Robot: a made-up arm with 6 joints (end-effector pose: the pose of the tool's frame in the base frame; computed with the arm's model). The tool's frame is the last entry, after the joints. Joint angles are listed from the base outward.
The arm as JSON. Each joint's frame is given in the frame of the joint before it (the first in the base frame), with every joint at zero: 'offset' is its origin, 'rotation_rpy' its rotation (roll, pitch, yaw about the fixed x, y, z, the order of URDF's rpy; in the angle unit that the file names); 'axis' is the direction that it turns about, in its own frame. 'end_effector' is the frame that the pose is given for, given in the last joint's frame.
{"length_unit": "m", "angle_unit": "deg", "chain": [
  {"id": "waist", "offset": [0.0, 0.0, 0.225], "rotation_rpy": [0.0, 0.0, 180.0], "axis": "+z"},
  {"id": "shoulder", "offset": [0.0, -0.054, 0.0], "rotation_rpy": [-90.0, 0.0, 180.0], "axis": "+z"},
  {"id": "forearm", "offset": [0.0, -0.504, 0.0], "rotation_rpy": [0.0, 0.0, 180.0], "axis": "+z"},
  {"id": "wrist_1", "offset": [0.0, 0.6, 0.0], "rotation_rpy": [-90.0, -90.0, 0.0], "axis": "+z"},
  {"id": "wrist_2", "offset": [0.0, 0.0, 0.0], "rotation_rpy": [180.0, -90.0, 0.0], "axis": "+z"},
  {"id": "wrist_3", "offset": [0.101, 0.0, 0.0], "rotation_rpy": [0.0, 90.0, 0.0], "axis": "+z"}
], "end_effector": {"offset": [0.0, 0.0, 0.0], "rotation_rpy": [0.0, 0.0, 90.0]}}
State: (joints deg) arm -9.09 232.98 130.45 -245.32 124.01 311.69
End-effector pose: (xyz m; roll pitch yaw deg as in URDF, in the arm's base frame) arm -0.3792 0.1924 0.4662 -132.24 36.89 -10.97
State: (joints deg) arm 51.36 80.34 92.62 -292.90 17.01 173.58
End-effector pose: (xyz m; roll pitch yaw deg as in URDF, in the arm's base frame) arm 0.2930 0.4966 -0.3832 -171.75 13.33 -7.39
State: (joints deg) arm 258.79 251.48 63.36 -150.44 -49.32 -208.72
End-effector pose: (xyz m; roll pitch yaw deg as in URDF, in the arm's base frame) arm 0.2656 0.8680 0.5817 -21.78 -2.96 -109.04
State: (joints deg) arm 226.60 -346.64 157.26 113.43 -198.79 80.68
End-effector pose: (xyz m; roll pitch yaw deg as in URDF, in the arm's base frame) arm -0.0843 -0.2112 0.2198 -13.48 -10.90 -166.28
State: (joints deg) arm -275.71 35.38 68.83 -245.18 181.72 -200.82
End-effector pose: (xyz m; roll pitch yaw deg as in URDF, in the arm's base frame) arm 0.0261 0.7765 0.5122 -70.95 -44.41 162.31
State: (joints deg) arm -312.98 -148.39 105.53 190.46 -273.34 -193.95
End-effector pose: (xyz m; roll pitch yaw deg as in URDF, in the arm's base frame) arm -0.5367 -0.5236 0.1725 173.98 -51.06 -111.83
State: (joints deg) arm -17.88 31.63 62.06 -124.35 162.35 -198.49
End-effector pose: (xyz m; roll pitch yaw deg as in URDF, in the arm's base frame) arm 0.7399 -0.2085 0.6390 76.21 -13.24 -89.75
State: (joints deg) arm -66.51 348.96 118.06 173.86 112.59 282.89
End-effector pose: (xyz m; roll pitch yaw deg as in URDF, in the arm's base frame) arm 0.2449 -0.4030 0.6441 -4.03 6.94 38.22
